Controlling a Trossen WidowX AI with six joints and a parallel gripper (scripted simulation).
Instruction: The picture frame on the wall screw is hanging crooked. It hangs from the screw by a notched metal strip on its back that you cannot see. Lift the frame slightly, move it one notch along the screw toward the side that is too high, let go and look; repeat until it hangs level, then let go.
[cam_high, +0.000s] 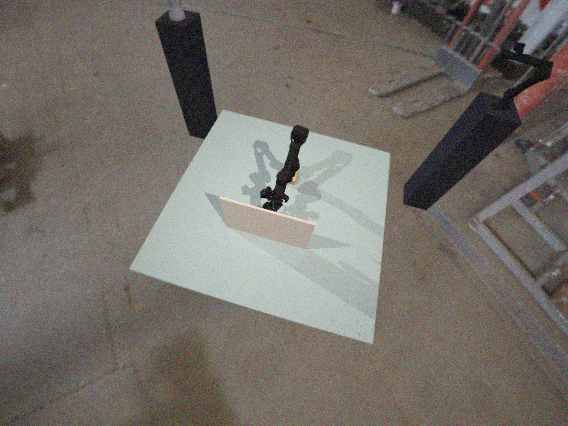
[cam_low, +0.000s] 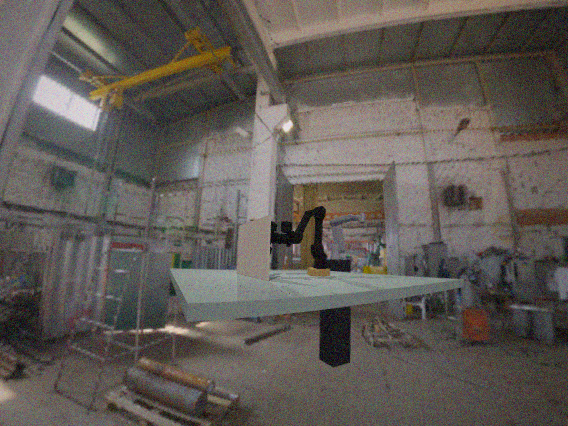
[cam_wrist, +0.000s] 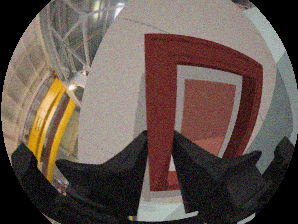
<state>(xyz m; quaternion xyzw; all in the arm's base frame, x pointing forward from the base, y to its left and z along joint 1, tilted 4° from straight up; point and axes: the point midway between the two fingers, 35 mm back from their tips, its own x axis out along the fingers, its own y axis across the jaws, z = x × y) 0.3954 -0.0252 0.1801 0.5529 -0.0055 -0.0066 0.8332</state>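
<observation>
Right now the picture frame is 20 mm to the right of my gripper tip and 50 mm below it. The rest, counted from my gripper tip: wall panel: 20 mm ahead, 10 mm to the right, 60 mm below.
</observation>
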